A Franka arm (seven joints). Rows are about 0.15 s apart.
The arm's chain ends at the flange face. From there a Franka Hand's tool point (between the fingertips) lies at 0.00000 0.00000 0.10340 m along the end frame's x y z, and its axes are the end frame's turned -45 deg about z.
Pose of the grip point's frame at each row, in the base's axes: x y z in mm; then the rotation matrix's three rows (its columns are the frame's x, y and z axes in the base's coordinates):
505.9 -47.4 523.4; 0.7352 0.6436 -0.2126; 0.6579 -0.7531 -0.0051; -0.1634 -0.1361 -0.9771
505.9 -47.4 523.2; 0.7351 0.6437 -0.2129; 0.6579 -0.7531 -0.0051; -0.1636 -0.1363 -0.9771
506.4 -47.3 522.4; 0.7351 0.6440 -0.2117; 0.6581 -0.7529 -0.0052; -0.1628 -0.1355 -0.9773
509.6 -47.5 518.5; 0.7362 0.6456 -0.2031; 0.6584 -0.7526 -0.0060; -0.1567 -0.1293 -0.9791
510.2 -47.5 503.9; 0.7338 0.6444 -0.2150; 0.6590 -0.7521 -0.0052; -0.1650 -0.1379 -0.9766
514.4 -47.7 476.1; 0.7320 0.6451 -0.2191; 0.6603 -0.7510 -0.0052; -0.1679 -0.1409 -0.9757
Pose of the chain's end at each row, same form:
527.9 -46.9 624.4; 0.9750 -0.0648 -0.2126; -0.0673 -0.9977 -0.0051; -0.2118 0.0193 -0.9771
527.9 -46.9 624.2; 0.9750 -0.0646 -0.2129; -0.0673 -0.9977 -0.0051; -0.2121 0.0193 -0.9771
528.3 -46.8 623.5; 0.9752 -0.0644 -0.2117; -0.0670 -0.9977 -0.0052; -0.2109 0.0193 -0.9773
530.6 -46.9 619.7; 0.9771 -0.0641 -0.2031; -0.0666 -0.9977 -0.0060; -0.2022 0.0194 -0.9791
532.4 -47.0 604.9; 0.9745 -0.0632 -0.2150; -0.0658 -0.9978 -0.0052; -0.2142 0.0192 -0.9766
537.1 -47.2 577.0; 0.9738 -0.0614 -0.2191; -0.0641 -0.9979 -0.0052; -0.2184 0.0191 -0.9757

